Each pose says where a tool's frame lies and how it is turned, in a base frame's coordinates. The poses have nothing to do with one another.
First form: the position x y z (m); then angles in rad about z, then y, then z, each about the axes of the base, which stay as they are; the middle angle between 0 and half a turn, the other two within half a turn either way.
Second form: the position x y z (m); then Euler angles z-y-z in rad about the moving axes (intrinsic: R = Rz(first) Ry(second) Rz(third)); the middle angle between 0 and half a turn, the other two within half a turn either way. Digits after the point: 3 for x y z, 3 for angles.
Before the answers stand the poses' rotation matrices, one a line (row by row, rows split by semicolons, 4 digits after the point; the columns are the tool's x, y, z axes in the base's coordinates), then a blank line. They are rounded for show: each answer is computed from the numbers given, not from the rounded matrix.
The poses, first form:
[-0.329, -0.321, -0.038, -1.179, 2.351, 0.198]
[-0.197, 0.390, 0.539, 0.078, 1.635, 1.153]
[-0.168, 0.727, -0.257, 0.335, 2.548, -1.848]
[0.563, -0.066, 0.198, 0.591, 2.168, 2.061]
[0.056, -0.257, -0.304, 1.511, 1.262, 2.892]
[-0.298, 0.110, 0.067, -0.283, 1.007, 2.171]
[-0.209, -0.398, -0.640, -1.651, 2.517, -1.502]
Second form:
-0.0816 -0.7125 0.6969; -0.9590 0.2465 0.1398; -0.2714 -0.6569 -0.7034
-0.0972 -0.9092 0.4049; -0.0268 0.4091 0.9121; -0.9949 0.0778 -0.0642
0.5305 0.8338 -0.1531; 0.6630 -0.5206 -0.5380; -0.5282 0.1839 -0.8289
-0.2717 -0.8801 -0.3893; -0.6743 -0.1145 0.7295; -0.6867 0.4607 -0.5623
-0.2642 0.2792 -0.9232; -0.9628 -0.1328 0.2353; -0.0569 0.9510 0.3039
-0.0594 -0.8767 -0.4774; 0.5812 -0.4192 0.6975; -0.8116 -0.2360 0.5344
-0.9900 -0.1355 0.0402; -0.1334 0.8012 -0.5834; 0.0469 -0.5829 -0.8112

[-0.329, -0.321, -0.038, 0.198, 2.351, -1.179]
[-0.197, 0.390, 0.539, 1.153, 1.635, 0.078]
[-0.168, 0.727, -0.257, -1.848, 2.548, 0.335]
[0.563, -0.066, 0.198, 2.061, 2.168, 0.591]
[0.056, -0.257, -0.304, 2.892, 1.262, 1.511]
[-0.298, 0.110, 0.067, 2.171, 1.007, -0.283]
[-0.209, -0.398, -0.640, -1.502, 2.517, -1.651]

